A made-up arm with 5 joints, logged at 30 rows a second.
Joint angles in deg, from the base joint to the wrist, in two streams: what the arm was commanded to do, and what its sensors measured. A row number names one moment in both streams.
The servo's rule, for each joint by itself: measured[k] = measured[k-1] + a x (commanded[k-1-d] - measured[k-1]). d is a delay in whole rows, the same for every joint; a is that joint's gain. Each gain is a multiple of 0.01, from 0.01 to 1. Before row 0 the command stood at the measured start. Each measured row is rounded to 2 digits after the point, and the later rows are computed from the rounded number. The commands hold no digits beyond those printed.
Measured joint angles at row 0:
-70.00 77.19 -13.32 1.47 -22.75
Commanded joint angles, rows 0 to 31:
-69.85 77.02 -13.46 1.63 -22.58
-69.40 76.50 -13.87 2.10 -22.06
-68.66 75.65 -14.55 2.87 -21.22
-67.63 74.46 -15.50 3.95 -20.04
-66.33 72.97 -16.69 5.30 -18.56
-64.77 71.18 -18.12 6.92 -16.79
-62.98 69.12 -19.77 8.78 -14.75
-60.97 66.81 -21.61 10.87 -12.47
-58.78 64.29 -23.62 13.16 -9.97
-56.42 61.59 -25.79 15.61 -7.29
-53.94 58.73 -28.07 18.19 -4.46
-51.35 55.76 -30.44 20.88 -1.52
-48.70 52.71 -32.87 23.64 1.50
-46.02 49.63 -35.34 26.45 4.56
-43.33 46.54 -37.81 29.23 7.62
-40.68 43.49 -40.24 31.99 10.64
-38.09 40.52 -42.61 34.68 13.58
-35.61 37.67 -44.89 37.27 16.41
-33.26 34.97 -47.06 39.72 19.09
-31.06 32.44 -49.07 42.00 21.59
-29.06 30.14 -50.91 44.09 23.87
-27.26 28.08 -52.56 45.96 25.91
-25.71 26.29 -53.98 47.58 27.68
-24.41 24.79 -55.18 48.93 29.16
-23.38 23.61 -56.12 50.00 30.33
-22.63 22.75 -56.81 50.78 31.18
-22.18 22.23 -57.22 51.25 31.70
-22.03 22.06 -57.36 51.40 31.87
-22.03 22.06 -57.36 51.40 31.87
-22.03 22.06 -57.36 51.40 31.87
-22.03 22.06 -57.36 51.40 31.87
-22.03 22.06 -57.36 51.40 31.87
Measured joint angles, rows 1 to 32:
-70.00 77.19 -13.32 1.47 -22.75
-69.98 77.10 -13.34 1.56 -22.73
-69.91 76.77 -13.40 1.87 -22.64
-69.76 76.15 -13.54 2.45 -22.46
-69.50 75.22 -13.78 3.32 -22.15
-69.12 73.98 -14.13 4.47 -21.68
-68.60 72.44 -14.61 5.89 -21.04
-67.93 70.61 -15.23 7.57 -20.22
-67.09 68.52 -16.00 9.48 -19.21
-66.09 66.19 -16.91 11.61 -18.01
-64.93 63.66 -17.98 13.93 -16.62
-63.61 60.95 -19.19 16.40 -15.04
-62.14 58.10 -20.54 19.00 -13.28
-60.53 55.14 -22.02 21.69 -11.36
-58.79 52.11 -23.62 24.45 -9.29
-56.93 49.05 -25.32 27.22 -7.09
-54.98 45.99 -27.11 29.99 -4.79
-52.95 42.98 -28.97 32.71 -2.40
-50.87 40.06 -30.88 35.35 0.05
-48.76 37.26 -32.82 37.88 2.53
-46.64 34.61 -34.77 40.27 5.01
-44.53 32.15 -36.71 42.49 7.46
-42.46 29.91 -38.61 44.50 9.86
-40.45 27.92 -40.45 46.29 12.18
-38.53 26.20 -42.22 47.82 14.39
-36.71 24.78 -43.89 49.08 16.46
-35.02 23.66 -45.44 50.07 18.37
-33.48 22.87 -46.85 50.75 20.10
-32.11 22.42 -48.11 51.13 21.63
-30.90 22.22 -49.22 51.29 22.96
-29.84 22.13 -50.20 51.35 24.12
-28.90 22.09 -51.06 51.38 25.13
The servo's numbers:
d 1
a 0.12 0.55 0.12 0.58 0.13

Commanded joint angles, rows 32 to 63:
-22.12 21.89 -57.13 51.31 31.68
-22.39 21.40 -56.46 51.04 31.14
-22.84 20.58 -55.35 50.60 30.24
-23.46 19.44 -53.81 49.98 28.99
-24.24 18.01 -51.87 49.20 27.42
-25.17 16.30 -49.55 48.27 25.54
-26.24 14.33 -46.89 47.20 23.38
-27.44 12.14 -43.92 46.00 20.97
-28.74 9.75 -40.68 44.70 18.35
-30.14 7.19 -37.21 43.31 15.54
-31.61 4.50 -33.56 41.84 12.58
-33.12 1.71 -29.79 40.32 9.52
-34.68 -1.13 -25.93 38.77 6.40
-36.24 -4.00 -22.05 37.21 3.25
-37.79 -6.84 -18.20 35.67 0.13
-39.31 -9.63 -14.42 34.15 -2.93
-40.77 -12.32 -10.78 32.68 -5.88
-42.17 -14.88 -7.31 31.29 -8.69
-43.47 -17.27 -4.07 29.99 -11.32
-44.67 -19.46 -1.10 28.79 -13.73
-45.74 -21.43 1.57 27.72 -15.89
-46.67 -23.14 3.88 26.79 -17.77
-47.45 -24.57 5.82 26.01 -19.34
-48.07 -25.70 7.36 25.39 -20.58
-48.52 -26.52 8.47 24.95 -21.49
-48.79 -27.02 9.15 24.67 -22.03
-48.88 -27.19 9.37 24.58 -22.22
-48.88 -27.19 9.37 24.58 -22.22
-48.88 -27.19 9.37 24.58 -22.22
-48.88 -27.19 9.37 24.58 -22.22
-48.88 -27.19 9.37 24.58 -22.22
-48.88 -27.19 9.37 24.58 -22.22
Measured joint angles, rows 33 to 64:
-28.08 22.07 -51.82 51.39 26.01
-27.36 21.97 -52.46 51.34 26.75
-26.76 21.66 -52.94 51.17 27.32
-26.29 21.07 -53.23 50.84 27.70
-25.95 20.17 -53.30 50.34 27.87
-25.74 18.98 -53.13 49.68 27.81
-25.67 17.51 -52.70 48.86 27.51
-25.74 15.76 -52.00 47.90 26.97
-25.94 13.77 -51.03 46.80 26.19
-26.28 11.56 -49.79 45.58 25.17
-26.74 9.16 -48.28 44.26 23.92
-27.32 6.60 -46.51 42.86 22.45
-28.02 3.91 -44.50 41.39 20.77
-28.82 1.14 -42.27 39.87 18.90
-29.71 -1.69 -39.84 38.33 16.87
-30.68 -4.52 -37.24 36.79 14.69
-31.72 -7.33 -34.50 35.26 12.40
-32.81 -10.07 -31.65 33.76 10.02
-33.93 -12.72 -28.73 32.33 7.59
-35.07 -15.22 -25.77 30.97 5.13
-36.22 -17.55 -22.81 29.71 2.68
-37.36 -19.68 -19.88 28.56 0.27
-38.48 -21.58 -17.03 27.53 -2.08
-39.56 -23.22 -14.29 26.65 -4.32
-40.58 -24.58 -11.69 25.92 -6.43
-41.53 -25.65 -9.27 25.36 -8.39
-42.40 -26.40 -7.06 24.96 -10.16
-43.18 -26.83 -5.09 24.74 -11.73
-43.86 -27.03 -3.35 24.65 -13.09
-44.46 -27.12 -1.82 24.61 -14.28
-44.99 -27.16 -0.48 24.59 -15.31
-45.46 -27.18 0.70 24.58 -16.21

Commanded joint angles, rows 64 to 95:
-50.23 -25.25 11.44 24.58 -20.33
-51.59 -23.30 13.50 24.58 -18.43
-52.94 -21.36 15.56 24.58 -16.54
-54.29 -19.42 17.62 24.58 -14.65
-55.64 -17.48 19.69 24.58 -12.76
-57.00 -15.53 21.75 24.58 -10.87
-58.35 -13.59 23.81 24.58 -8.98
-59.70 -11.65 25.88 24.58 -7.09
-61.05 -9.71 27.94 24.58 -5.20
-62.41 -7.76 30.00 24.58 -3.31
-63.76 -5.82 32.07 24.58 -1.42
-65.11 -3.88 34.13 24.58 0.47
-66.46 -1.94 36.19 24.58 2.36
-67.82 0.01 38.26 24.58 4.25
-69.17 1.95 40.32 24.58 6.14
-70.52 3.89 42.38 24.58 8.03
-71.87 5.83 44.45 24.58 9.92
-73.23 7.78 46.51 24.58 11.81
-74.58 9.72 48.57 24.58 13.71
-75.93 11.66 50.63 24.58 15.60
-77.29 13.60 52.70 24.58 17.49
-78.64 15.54 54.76 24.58 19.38
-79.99 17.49 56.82 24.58 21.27
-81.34 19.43 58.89 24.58 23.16
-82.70 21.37 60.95 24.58 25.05
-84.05 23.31 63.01 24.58 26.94
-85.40 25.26 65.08 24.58 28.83
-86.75 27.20 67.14 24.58 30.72
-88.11 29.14 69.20 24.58 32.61
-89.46 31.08 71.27 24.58 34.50
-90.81 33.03 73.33 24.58 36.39
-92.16 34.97 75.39 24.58 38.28
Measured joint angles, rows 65 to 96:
-45.87 -27.19 1.74 24.58 -16.99
-46.39 -26.12 2.90 24.58 -17.42
-47.01 -24.57 4.17 24.58 -17.55
-47.72 -22.80 5.54 24.58 -17.42
-48.51 -20.94 6.99 24.58 -17.06
-49.37 -19.04 8.51 24.58 -16.50
-50.29 -17.11 10.10 24.58 -15.77
-51.26 -15.17 11.75 24.58 -14.89
-52.27 -13.23 13.45 24.58 -13.88
-53.32 -11.29 15.19 24.58 -12.75
-54.41 -9.35 16.97 24.58 -11.52
-55.53 -7.41 18.78 24.58 -10.21
-56.68 -5.47 20.62 24.58 -8.82
-57.85 -3.53 22.49 24.58 -7.37
-59.05 -1.58 24.38 24.58 -5.86
-60.26 0.36 26.29 24.58 -4.30
-61.49 2.30 28.22 24.58 -2.70
-62.74 4.24 30.17 24.58 -1.06
-64.00 6.19 32.13 24.58 0.61
-65.27 8.13 34.10 24.58 2.31
-66.55 10.07 36.08 24.58 4.04
-67.84 12.01 38.07 24.58 5.79
-69.14 13.95 40.07 24.58 7.56
-70.44 15.90 42.08 24.58 9.34
-71.75 17.84 44.10 24.58 11.14
-73.06 19.78 46.12 24.58 12.95
-74.38 21.72 48.15 24.58 14.77
-75.70 23.67 50.18 24.58 16.60
-77.03 25.61 52.22 24.58 18.44
-78.36 27.55 54.26 24.58 20.28
-79.69 29.49 56.30 24.58 22.13
-81.02 31.44 58.34 24.58 23.98

